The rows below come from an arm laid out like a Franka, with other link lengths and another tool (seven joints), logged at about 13 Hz.
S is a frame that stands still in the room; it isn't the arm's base.
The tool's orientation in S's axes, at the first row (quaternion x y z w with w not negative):
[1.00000 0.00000 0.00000 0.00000]
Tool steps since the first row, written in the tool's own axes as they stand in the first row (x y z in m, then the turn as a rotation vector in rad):
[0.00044 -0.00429 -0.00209 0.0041 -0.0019 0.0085]
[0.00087 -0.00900 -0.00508 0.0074 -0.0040 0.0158]
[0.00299 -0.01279 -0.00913 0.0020 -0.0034 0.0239]
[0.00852 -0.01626 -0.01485 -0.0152 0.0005 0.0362]
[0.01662 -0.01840 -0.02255 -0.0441 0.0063 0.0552]
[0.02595 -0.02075 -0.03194 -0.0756 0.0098 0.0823]
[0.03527 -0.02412 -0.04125 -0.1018 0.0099 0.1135]
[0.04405 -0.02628 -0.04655 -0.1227 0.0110 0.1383]
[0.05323 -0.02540 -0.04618 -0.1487 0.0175 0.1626]
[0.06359 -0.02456 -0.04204 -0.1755 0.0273 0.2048]
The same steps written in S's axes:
[0.00044 0.00429 0.00209 0.0041 0.0019 -0.0085]
[0.00087 0.00900 0.00508 0.0074 0.0040 -0.0158]
[0.00299 0.01279 0.00913 0.0020 0.0034 -0.0239]
[0.00852 0.01626 0.01485 -0.0152 -0.0005 -0.0362]
[0.01662 0.01840 0.02255 -0.0441 -0.0063 -0.0552]
[0.02595 0.02075 0.03194 -0.0756 -0.0098 -0.0823]
[0.03527 0.02412 0.04125 -0.1018 -0.0099 -0.1135]
[0.04405 0.02628 0.04655 -0.1227 -0.0110 -0.1383]
[0.05323 0.02540 0.04618 -0.1487 -0.0175 -0.1626]
[0.06359 0.02456 0.04204 -0.1755 -0.0273 -0.2048]

